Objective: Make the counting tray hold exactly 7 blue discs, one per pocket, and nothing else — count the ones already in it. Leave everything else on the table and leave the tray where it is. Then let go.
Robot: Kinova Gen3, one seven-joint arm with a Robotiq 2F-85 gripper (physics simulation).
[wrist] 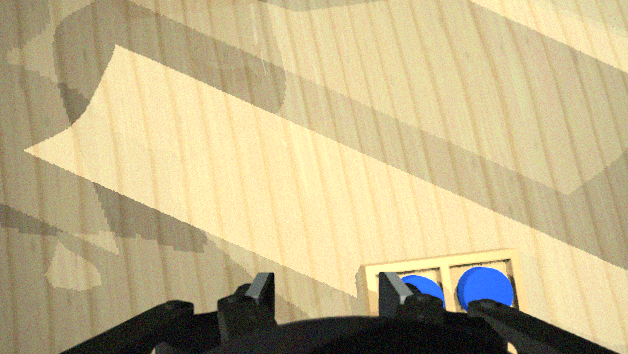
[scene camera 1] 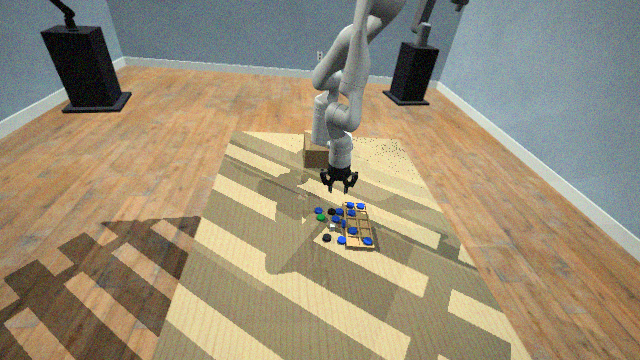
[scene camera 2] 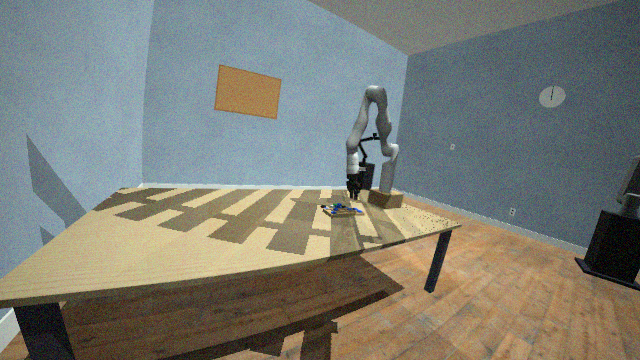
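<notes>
The wooden counting tray (scene camera 1: 359, 247) (scene camera 2: 345, 215) (wrist: 480, 255) has two columns of pockets. Blue discs lie in both back-row pockets, left (scene camera 1: 350, 205) and right (scene camera 1: 360, 206) (wrist: 485, 289), in the second row left (scene camera 1: 351, 213), fourth row left (scene camera 1: 353, 230) and front row right (scene camera 1: 367, 241). Left of the tray lie loose blue discs (scene camera 1: 318, 210) (scene camera 1: 339, 212) (scene camera 1: 335, 218) (scene camera 1: 341, 240); another blue disc (scene camera 1: 343, 224) stands on edge by the tray's left side. My gripper (scene camera 1: 338, 191) (scene camera 2: 353, 197) (wrist: 326, 294) is partly open and empty, above the table behind the tray's back-left corner. The wrist view cuts off the tray's front.
Left of the tray lie a green disc (scene camera 1: 321, 217), a black disc (scene camera 1: 331, 211) near the blue ones, another black disc (scene camera 1: 326, 238) farther forward, and a white cube (scene camera 1: 332, 227). The arm's wooden base block (scene camera 1: 316, 158) (scene camera 2: 385, 200) stands behind. Striped shadows cross the table.
</notes>
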